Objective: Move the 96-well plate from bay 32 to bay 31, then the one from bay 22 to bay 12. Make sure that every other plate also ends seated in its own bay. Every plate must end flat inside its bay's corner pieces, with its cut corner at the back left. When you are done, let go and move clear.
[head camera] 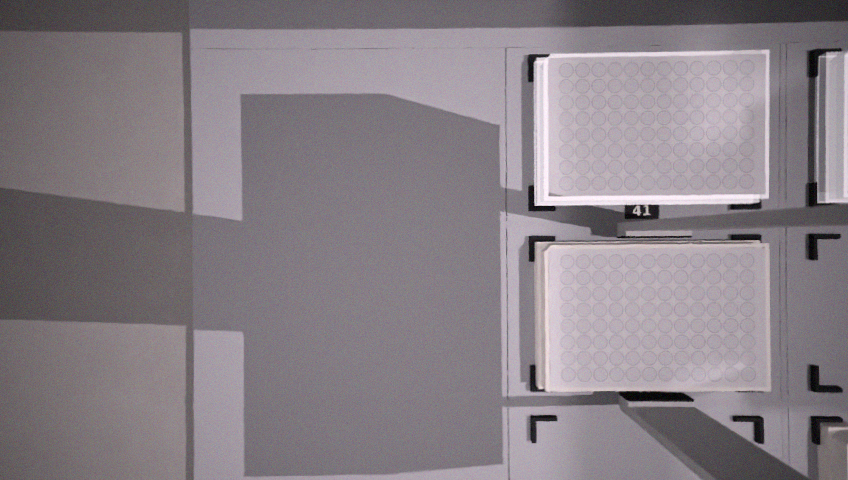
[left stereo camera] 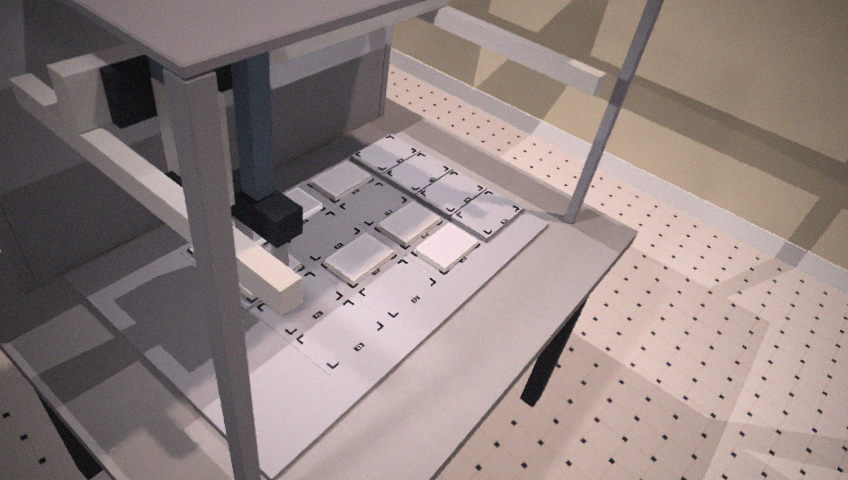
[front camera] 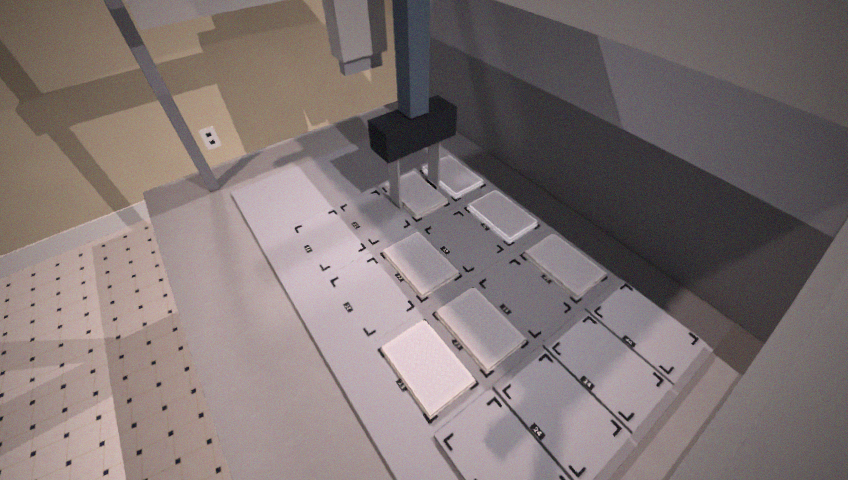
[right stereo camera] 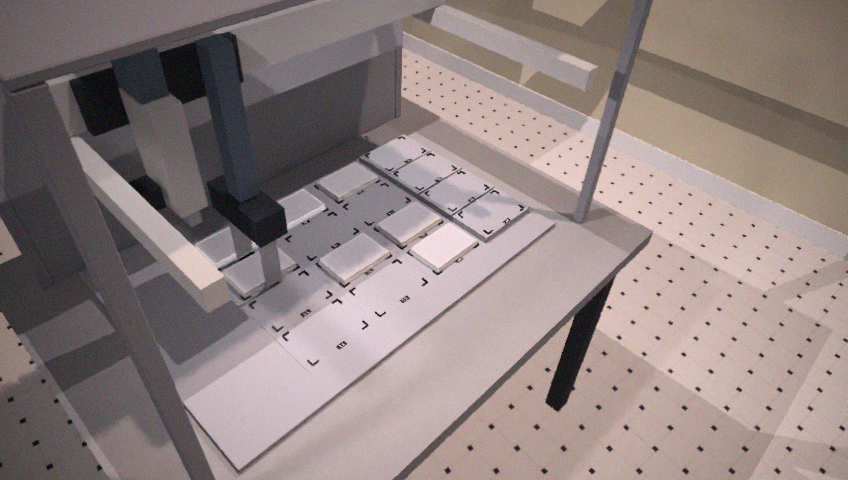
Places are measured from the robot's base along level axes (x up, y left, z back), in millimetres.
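Pixels of known places: gripper, between the fingertips: (head camera: 649,315) (front camera: 415,194) (right stereo camera: 259,269); robot's base, origin of its link: (left stereo camera: 332,367) (front camera: 296,229) (right stereo camera: 313,364).
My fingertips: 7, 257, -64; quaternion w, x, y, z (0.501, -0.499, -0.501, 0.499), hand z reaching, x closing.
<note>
Ahead of a thing's pixels: the offset from my fingertips to its top centre, as dx, dy, dz. "spot": to the spot under its first point.
The plate in bay 31 {spot: +8, +2, -10} (front camera: 418,193) (head camera: 657,309) (right stereo camera: 246,279) lies flat inside the corner pieces, cut corner at the back left. My gripper (front camera: 414,196) (head camera: 655,317) (right stereo camera: 257,273) is lowered around it and open: one jaw behind, one in front, with narrow gaps beside the plate. Bay 32 {spot: -6, -44, -162} (front camera: 445,249) holds no plate. The other plate to move {+8, -107, -164} (front camera: 421,263) (left stereo camera: 360,256) (right stereo camera: 355,258) sits in bay 22. Bay 12 {spot: -7, -259, -163} (front camera: 348,306) (left stereo camera: 415,299) (right stereo camera: 404,299) holds no plate. In the left stereo view a rail and post partly hide the gripper and bay 31.
Plates also sit in bay 41 {spot: +8, +100, -8} (front camera: 452,176) (head camera: 657,124), bay 42 {spot: +8, +101, -170} (front camera: 502,215), bay 43 {spot: +8, +101, -333} (front camera: 565,265), bay 23 {spot: +8, -110, -332} (front camera: 480,327) and bay 13 {spot: +8, -217, -334} (front camera: 427,367). The bay 41 plate is close behind the rear jaw. The pipetting stage (front camera: 357,35) (right stereo camera: 169,154) hangs nearby.
</note>
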